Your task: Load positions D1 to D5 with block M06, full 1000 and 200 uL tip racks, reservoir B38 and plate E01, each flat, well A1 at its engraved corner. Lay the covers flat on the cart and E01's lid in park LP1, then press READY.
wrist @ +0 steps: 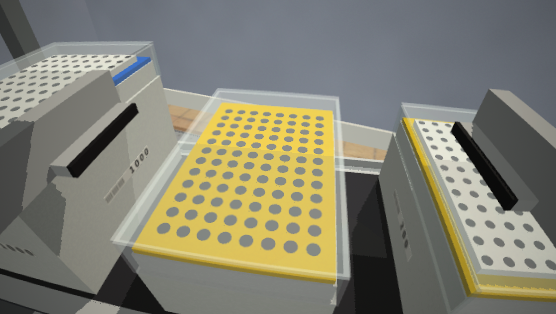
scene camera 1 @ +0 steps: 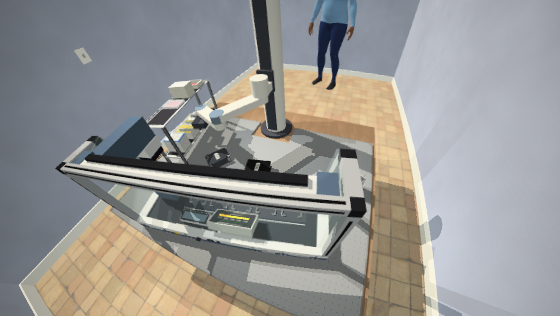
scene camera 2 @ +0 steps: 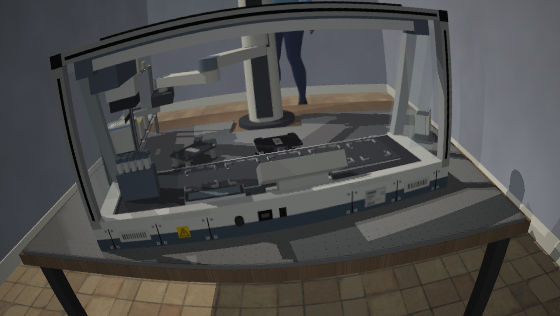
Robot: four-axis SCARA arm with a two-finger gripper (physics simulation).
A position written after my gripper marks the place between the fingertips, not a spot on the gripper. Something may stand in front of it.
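A gantry beam [scene camera 1: 312,180] is visible. My gripper [wrist: 290,97] is visible as well; it holds nothing.
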